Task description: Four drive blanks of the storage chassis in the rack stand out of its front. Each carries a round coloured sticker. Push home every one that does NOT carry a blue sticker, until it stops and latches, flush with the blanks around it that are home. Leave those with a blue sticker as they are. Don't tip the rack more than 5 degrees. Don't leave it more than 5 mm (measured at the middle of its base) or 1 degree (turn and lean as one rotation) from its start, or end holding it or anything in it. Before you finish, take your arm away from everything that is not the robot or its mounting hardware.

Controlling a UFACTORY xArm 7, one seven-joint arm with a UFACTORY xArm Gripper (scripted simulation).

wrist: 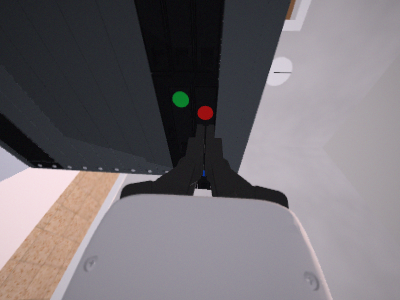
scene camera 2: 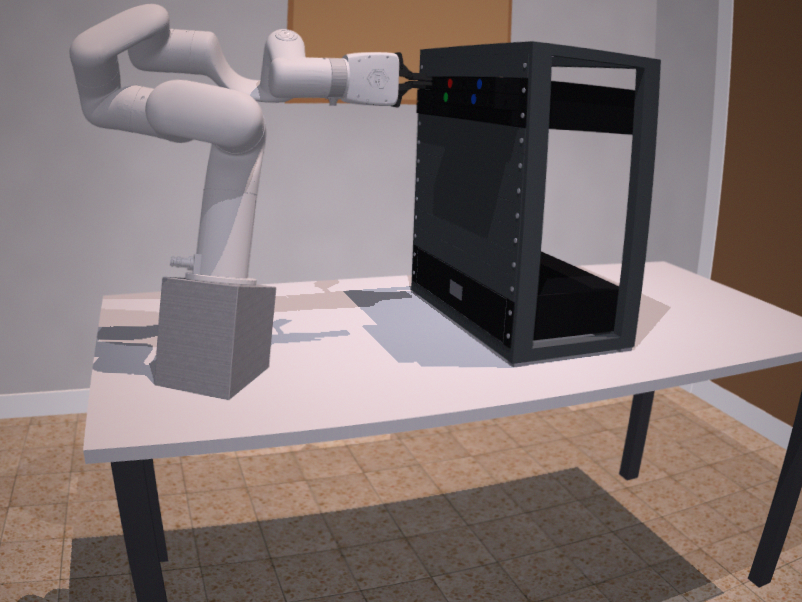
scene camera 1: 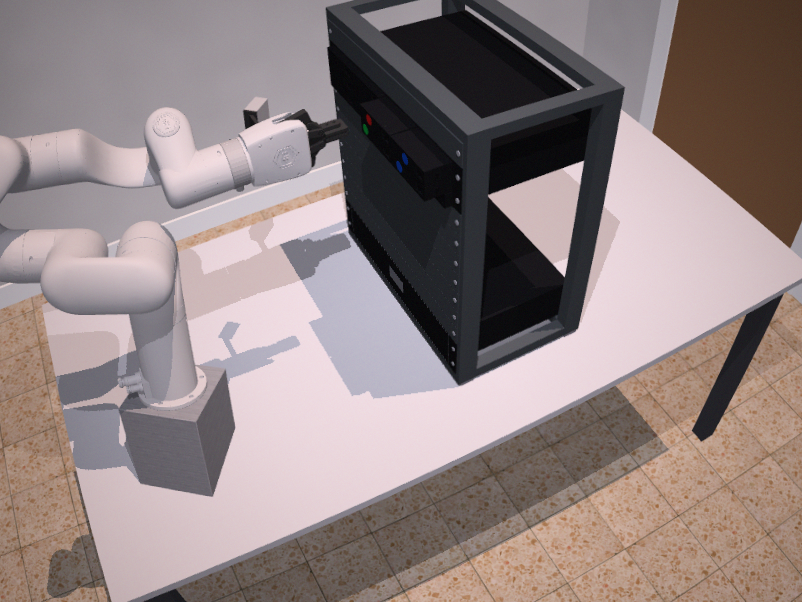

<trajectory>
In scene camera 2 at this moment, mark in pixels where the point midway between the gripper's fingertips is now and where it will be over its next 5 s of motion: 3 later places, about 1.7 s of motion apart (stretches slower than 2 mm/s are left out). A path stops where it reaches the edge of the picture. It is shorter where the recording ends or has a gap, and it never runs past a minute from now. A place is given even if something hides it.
My gripper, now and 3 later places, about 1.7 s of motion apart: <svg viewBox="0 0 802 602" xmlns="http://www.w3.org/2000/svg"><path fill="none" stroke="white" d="M429 81L453 97L464 98L470 98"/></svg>
</trajectory>
